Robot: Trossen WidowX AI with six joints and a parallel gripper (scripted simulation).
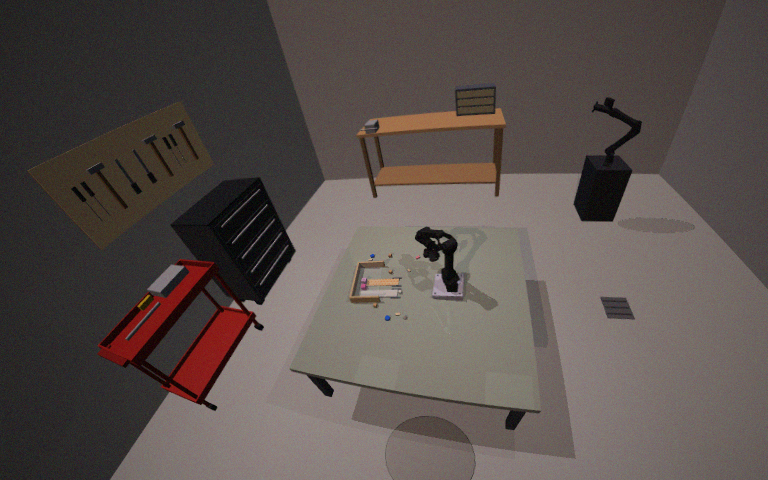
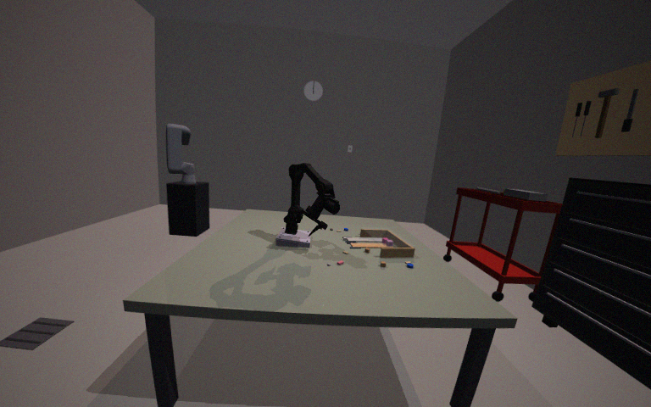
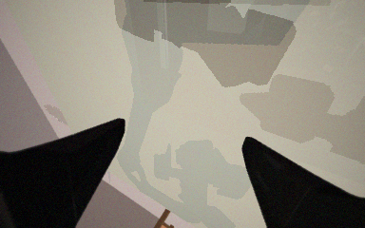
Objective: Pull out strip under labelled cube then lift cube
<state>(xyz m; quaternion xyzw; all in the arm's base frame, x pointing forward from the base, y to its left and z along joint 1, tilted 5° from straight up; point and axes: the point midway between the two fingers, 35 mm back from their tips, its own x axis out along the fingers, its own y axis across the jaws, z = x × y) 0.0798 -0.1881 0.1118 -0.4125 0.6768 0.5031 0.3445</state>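
My gripper tip is now 26 cm short of the pale cube, 23 cm to the right of it and 11 cm above it.
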